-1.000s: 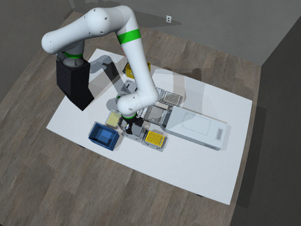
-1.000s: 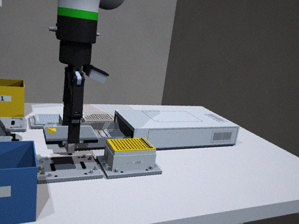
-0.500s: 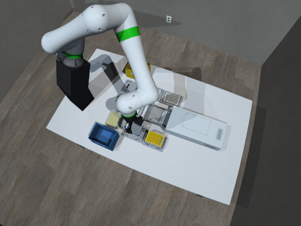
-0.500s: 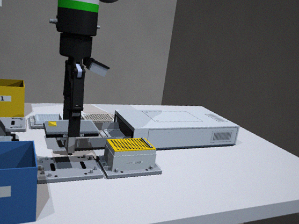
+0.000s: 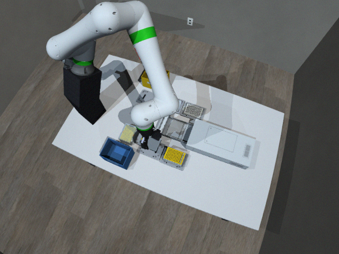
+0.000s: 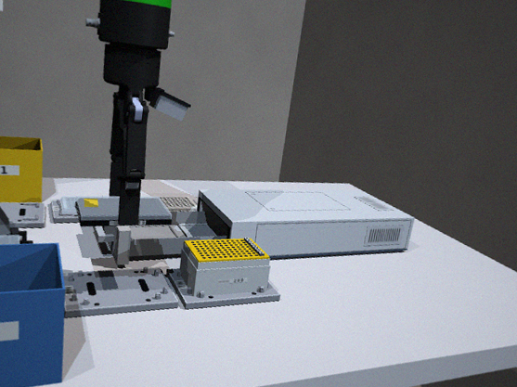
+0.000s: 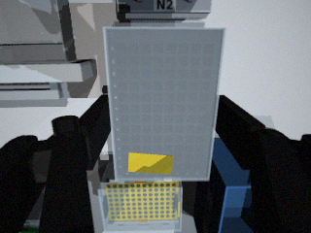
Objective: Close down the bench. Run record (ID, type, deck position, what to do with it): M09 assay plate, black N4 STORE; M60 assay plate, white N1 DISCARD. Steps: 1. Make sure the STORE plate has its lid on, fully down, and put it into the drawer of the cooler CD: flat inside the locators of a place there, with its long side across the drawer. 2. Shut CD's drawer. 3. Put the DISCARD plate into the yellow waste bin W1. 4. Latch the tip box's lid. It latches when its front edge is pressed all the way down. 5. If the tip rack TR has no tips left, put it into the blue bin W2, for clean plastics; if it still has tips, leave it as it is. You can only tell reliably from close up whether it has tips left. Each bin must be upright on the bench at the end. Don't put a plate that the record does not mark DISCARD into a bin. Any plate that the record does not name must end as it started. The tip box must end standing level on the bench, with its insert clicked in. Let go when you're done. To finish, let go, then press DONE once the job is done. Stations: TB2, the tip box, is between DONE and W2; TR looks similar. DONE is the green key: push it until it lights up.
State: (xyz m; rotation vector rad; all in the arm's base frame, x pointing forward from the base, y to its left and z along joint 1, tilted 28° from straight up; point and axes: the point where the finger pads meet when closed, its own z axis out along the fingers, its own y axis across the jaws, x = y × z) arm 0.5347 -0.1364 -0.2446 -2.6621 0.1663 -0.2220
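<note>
My hand is 180 mm to the right of the cooler drawer, 150 mm short of it and 120 mm above it. Also, from my hand: yellow insert (180 mm behind, 110 mm below, 40 mm to the left); then black plate (20 mm below); then yellow-topped tip rack TR (160 mm ahead, 110 mm below, 30 mm to the right).
</note>
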